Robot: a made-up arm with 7 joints. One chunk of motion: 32 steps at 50 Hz.
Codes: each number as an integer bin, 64 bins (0 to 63) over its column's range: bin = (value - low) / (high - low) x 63, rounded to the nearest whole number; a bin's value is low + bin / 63 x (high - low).
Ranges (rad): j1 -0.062..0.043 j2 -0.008..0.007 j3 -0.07..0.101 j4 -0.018..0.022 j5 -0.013..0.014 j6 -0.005..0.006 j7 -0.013..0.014
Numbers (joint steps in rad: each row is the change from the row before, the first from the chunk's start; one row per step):
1: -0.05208 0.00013 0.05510 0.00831 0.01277 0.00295 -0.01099
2: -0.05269 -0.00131 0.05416 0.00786 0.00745 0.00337 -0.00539
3: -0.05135 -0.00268 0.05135 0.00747 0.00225 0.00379 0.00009
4: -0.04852 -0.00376 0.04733 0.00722 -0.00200 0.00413 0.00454
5: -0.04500 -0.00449 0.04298 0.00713 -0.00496 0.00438 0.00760
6: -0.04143 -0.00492 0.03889 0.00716 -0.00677 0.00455 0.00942
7: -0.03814 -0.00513 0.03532 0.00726 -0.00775 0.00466 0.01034
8: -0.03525 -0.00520 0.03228 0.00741 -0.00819 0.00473 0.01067
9: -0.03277 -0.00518 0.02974 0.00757 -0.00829 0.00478 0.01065
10: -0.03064 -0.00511 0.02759 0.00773 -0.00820 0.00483 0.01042
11: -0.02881 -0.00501 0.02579 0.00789 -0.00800 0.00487 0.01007
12: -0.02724 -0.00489 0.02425 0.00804 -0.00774 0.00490 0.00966
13: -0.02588 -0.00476 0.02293 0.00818 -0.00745 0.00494 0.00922
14: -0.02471 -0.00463 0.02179 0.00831 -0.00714 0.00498 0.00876
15: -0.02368 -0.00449 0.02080 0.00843 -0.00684 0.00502 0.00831
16: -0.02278 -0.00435 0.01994 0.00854 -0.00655 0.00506 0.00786
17: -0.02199 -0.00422 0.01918 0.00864 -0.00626 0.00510 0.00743
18: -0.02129 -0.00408 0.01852 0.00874 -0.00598 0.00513 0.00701
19: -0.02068 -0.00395 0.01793 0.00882 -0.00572 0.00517 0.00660
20: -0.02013 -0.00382 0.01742 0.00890 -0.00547 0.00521 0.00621
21: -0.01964 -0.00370 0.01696 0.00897 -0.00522 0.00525 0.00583
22: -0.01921 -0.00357 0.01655 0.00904 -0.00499 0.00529 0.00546
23: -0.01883 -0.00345 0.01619 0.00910 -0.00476 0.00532 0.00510
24: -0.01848 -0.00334 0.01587 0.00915 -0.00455 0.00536 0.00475
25: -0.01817 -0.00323 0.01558 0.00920 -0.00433 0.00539 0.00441
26: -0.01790 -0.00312 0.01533 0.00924 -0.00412 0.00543 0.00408
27: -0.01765 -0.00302 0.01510 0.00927 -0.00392 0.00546 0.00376
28: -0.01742 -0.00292 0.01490 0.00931 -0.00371 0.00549 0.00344
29: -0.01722 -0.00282 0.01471 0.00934 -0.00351 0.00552 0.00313
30: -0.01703 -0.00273 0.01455 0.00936 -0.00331 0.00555 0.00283
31: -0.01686 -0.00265 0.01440 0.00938 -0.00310 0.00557 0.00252
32: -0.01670 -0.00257 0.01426 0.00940 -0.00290 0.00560 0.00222
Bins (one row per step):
1: 6 34 46 41 60 46 5
2: 6 28 46 41 48 48 18
3: 6 22 45 40 36 50 31
4: 8 18 43 40 26 52 41
5: 10 15 42 40 19 54 48
6: 12 13 40 40 15 55 52
7: 14 12 39 40 12 55 54
8: 16 12 38 40 11 56 55
9: 18 12 37 40 11 56 55
10: 19 12 36 41 11 56 55
11: 20 13 35 41 12 57 54
12: 21 13 35 41 12 57 53
13: 22 14 34 41 13 57 52
14: 22 14 34 41 14 57 51
15: 23 15 33 42 14 57 50
16: 24 15 33 42 15 58 49
17: 24 16 33 42 16 58 48
18: 24 16 33 42 16 58 47
19: 25 17 32 42 17 58 46
20: 25 18 32 42 18 58 45
21: 25 18 32 42 18 59 44
22: 26 19 32 43 19 59 43
23: 26 19 32 43 19 59 42
24: 26 20 32 43 20 59 41
25: 26 20 32 43 20 60 41
26: 26 20 31 43 21 60 40
27: 27 21 31 43 21 60 39
28: 27 21 31 43 22 60 38
29: 27 22 31 43 22 60 38
30: 27 22 31 43 23 60 37
31: 27 22 31 43 23 61 36
32: 27 23 31 43 24 61 36

